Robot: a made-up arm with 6 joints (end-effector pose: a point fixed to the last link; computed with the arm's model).
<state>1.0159 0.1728 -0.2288 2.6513 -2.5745 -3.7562</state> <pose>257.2 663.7 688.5 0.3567 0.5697 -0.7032 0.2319</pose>
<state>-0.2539 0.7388 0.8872 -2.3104 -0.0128 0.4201</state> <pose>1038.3 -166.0 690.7 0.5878 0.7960 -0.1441 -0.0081</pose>
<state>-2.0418 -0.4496 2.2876 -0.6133 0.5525 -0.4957</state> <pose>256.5 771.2 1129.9 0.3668 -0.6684 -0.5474 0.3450</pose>
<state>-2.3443 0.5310 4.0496 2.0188 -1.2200 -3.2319</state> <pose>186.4 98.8 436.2 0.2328 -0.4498 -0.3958 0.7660</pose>
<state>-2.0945 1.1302 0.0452 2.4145 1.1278 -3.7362</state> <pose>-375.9 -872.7 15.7 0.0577 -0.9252 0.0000 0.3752</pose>
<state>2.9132 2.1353 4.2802 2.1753 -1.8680 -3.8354</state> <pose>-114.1 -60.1 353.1 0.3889 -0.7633 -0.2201 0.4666</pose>
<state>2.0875 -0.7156 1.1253 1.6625 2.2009 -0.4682</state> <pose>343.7 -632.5 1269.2 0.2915 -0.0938 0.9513 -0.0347</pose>
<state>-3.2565 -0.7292 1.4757 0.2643 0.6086 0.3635</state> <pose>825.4 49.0 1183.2 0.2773 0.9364 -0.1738 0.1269</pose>
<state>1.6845 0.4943 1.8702 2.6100 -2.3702 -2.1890</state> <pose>-166.2 327.2 1413.1 0.2987 0.7922 -0.2554 -0.4668</pose>
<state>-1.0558 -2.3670 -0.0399 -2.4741 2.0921 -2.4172</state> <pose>-289.9 749.0 300.4 0.6741 -0.1347 0.0665 -0.7232</pose>
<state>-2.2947 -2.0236 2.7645 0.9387 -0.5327 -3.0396</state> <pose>200.0 358.7 -635.3 0.5052 -0.4108 0.3088 0.6933</pose>
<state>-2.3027 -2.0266 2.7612 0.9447 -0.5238 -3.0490</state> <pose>202.6 355.8 -637.0 0.5062 -0.4109 0.3147 0.6898</pose>
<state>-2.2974 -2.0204 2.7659 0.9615 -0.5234 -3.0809</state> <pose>203.0 356.4 -633.6 0.5055 -0.4060 0.3207 0.6905</pose>
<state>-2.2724 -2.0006 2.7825 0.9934 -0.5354 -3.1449</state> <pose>200.0 362.3 -622.6 0.5015 -0.3941 0.3270 0.6974</pose>
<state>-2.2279 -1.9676 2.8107 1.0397 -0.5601 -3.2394</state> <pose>193.0 373.3 -604.1 0.4926 -0.3755 0.3347 0.7102</pose>
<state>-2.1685 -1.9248 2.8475 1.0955 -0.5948 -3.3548</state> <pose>181.9 387.9 -579.8 0.4775 -0.3524 0.3453 0.7271</pose>
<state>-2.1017 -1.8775 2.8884 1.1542 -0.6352 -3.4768</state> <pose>167.3 403.7 -552.4 0.4562 -0.3283 0.3588 0.7452</pose>
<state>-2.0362 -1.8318 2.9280 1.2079 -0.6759 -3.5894</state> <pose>151.0 418.2 -525.7 0.4313 -0.3068 0.3738 0.7616</pose>
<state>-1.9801 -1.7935 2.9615 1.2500 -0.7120 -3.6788</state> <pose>135.4 429.8 -502.9 0.4073 -0.2903 0.3874 0.7745</pose>
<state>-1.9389 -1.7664 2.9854 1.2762 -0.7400 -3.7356</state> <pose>122.6 437.7 -486.7 0.3884 -0.2794 0.3960 0.7837</pose>
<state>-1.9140 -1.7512 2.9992 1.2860 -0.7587 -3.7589</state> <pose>113.7 442.2 -477.5 0.3771 -0.2735 0.3983 0.7902</pose>
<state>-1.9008 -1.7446 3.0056 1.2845 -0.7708 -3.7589</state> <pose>108.0 444.6 -473.4 0.3717 -0.2705 0.3957 0.7950</pose>
